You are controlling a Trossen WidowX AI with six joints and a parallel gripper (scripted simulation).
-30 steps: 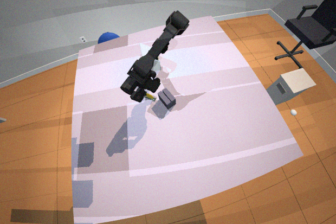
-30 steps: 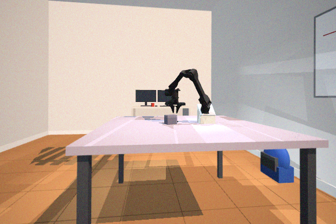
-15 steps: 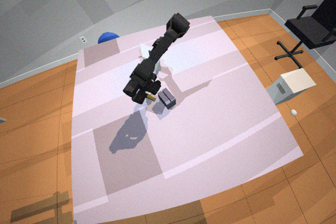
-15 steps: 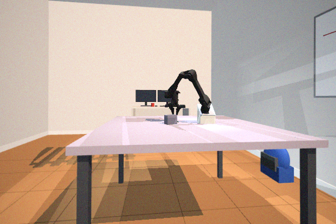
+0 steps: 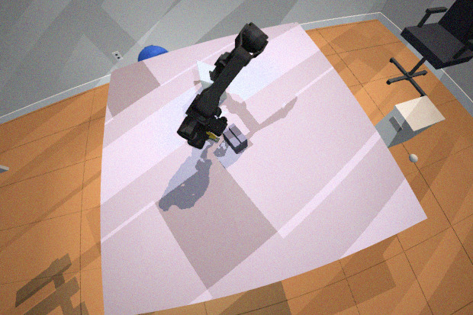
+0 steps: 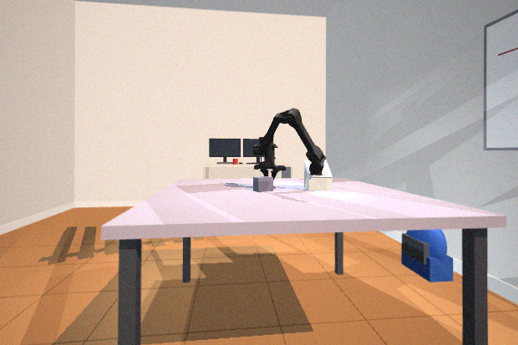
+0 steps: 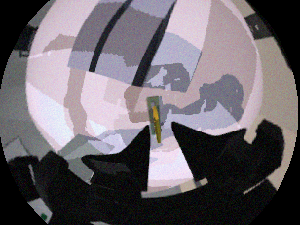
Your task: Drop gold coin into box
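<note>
Now: gripper tip 1 cm above the gold coin.
</note>
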